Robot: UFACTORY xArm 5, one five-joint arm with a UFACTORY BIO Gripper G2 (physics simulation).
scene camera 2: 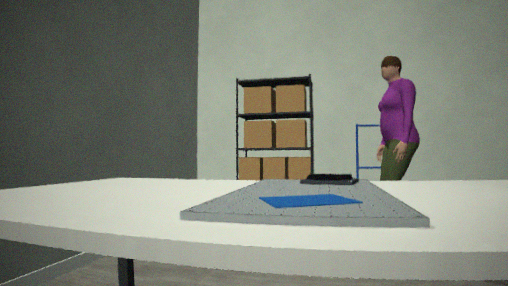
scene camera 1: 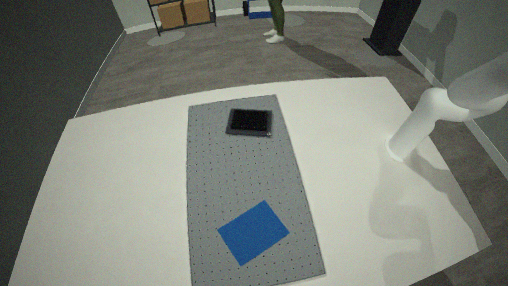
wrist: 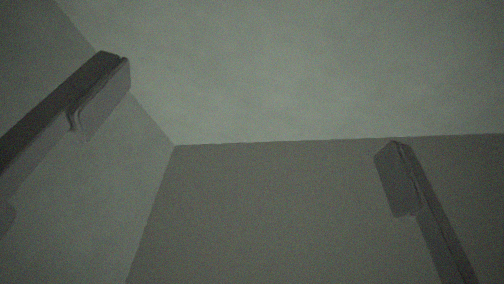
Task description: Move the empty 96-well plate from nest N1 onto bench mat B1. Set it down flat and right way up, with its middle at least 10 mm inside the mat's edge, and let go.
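Places are measured from the arm's base along level axes (x ahead, y left, z up), in metres.
Pixels of known places: end effector, tool point: (wrist: 266, 141); arm's base, origin of the base link: (scene camera 1: 397, 148).
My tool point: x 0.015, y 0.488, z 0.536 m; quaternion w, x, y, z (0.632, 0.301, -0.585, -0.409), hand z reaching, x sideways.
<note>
For each thing: its top centre in the pictures, then the offset to it from my tool point. Level surfaces: height alone.
- black 96-well plate, middle of its top: (scene camera 2: 329, 174) (scene camera 1: 249, 118) 0.553 m ahead, 0.716 m right, 0.497 m down
- dark nest N1, middle of its top: (scene camera 2: 330, 178) (scene camera 1: 249, 120) 0.553 m ahead, 0.716 m right, 0.509 m down
- blue bench mat B1, its level: 0.521 m down
- grey board, its level: 0.523 m down
- white table, its level: 0.536 m down
The black 96-well plate (scene camera 1: 250, 120) (scene camera 2: 330, 176) sits flat in the dark nest N1 (scene camera 1: 243, 133) (scene camera 2: 327, 182), near the far end of the grey perforated board. The blue bench mat B1 (scene camera 1: 254, 233) (scene camera 2: 310, 200) lies flat on the near part of the same board, turned at an angle to it. My gripper (wrist: 255, 117) is open, with its two fingers wide apart and wall and ceiling showing between them in the wrist view. It is away from the plate and the mat and does not show in the scene views.
The grey board (scene camera 1: 240, 170) (scene camera 2: 220, 205) lies on the white table (scene camera 1: 115, 190) (scene camera 2: 100, 200). My white arm (scene camera 1: 417, 125) stands at the table's right side in scene camera 1. Behind the table are a person (scene camera 2: 397, 110), a shelf rack (scene camera 2: 311, 125) with boxes and a dark column (scene camera 1: 395, 25).
</note>
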